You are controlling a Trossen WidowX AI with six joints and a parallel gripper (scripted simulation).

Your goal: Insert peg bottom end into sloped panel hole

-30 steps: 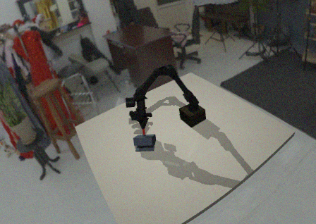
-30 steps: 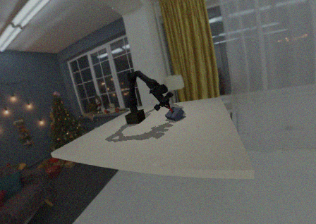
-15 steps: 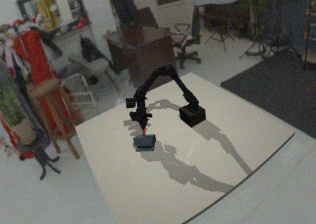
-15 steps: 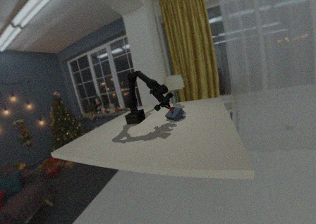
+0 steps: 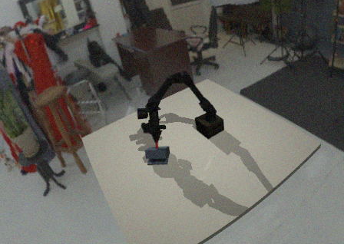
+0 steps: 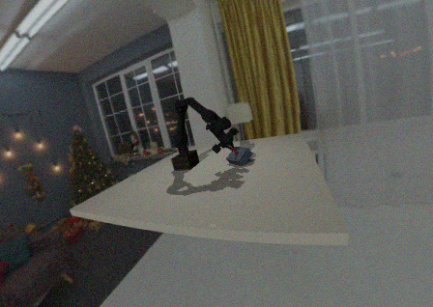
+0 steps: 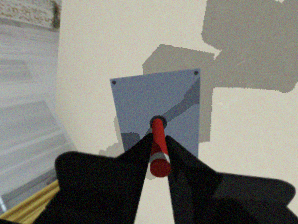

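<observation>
The sloped panel is 60 mm below my gripper tip, 20 mm to the left of it and 20 mm ahead of it. Round my gripper tip: round red peg (10 mm to the right, 10 mm behind, 10 mm above).
</observation>
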